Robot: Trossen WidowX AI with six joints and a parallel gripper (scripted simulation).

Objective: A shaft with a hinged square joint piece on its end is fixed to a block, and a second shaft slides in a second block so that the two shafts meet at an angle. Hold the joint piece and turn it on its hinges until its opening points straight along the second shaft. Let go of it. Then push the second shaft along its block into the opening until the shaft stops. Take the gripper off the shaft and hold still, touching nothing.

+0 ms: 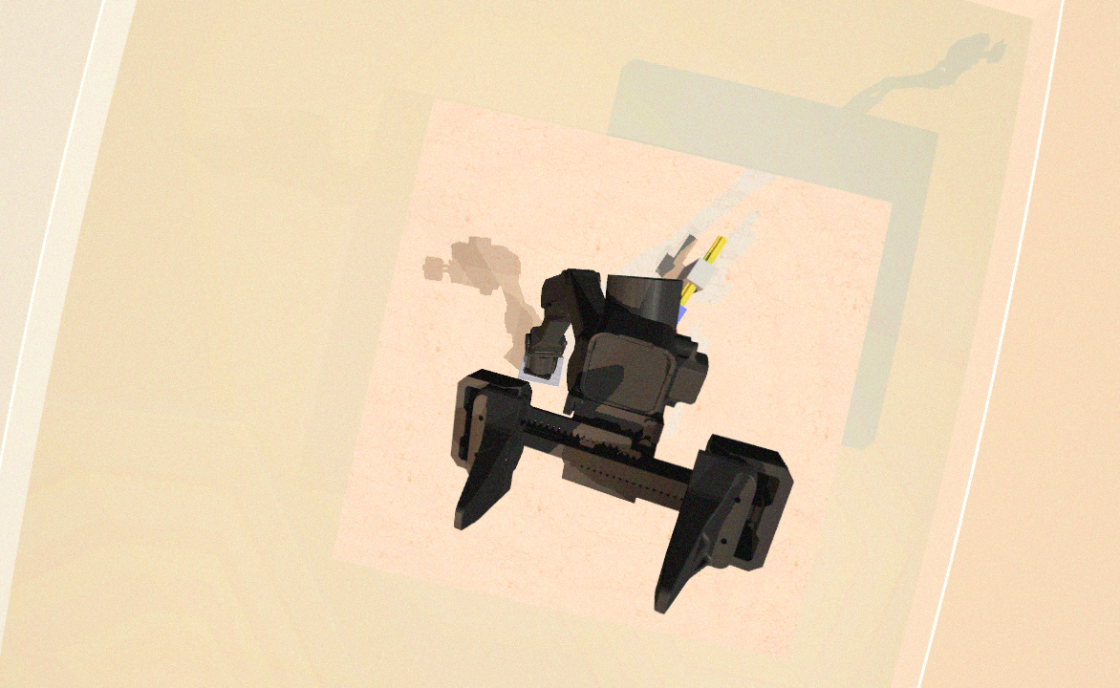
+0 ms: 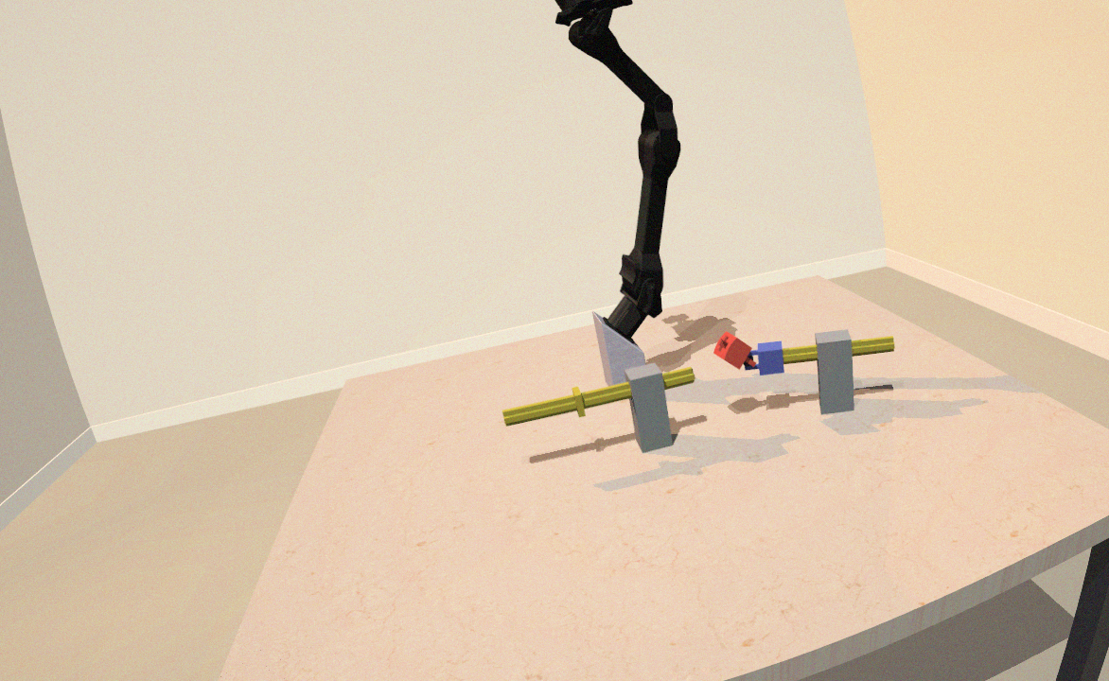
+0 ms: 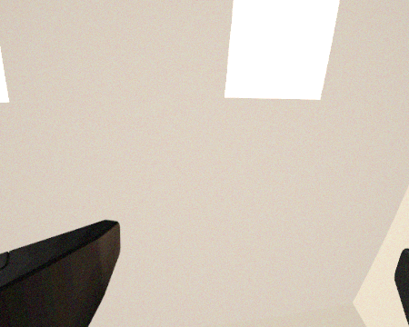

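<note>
My gripper tip is 79 cm above the red square joint piece, 22 cm short of it and 17 cm to the right of it.
</note>
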